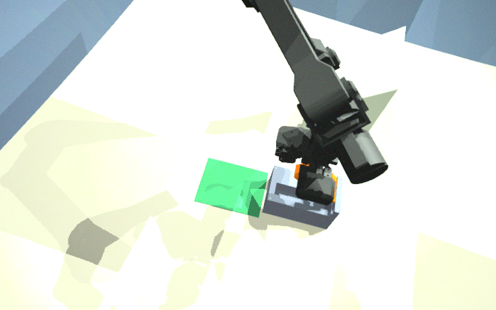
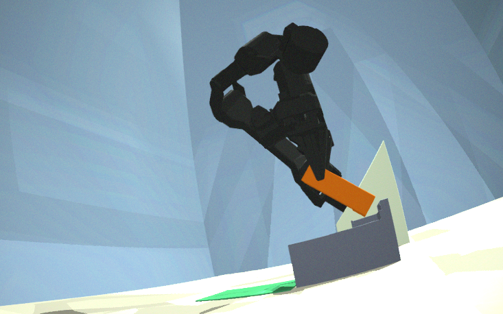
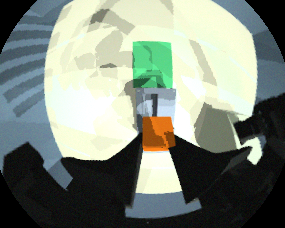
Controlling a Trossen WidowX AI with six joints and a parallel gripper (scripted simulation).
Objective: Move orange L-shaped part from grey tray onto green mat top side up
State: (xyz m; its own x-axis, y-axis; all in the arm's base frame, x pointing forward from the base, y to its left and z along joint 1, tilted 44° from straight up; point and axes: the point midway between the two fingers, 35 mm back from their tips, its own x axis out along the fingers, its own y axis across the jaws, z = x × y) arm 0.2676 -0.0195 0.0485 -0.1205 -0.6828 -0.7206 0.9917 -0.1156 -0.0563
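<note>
Now: gripper tip 160 mm above the green mat, 140 mm to the left of it and 20 mm past it. Also, from my gripper tip: orange L-shaped part: 30 mm to the left, 30 mm below, 10 mm behind.
</note>
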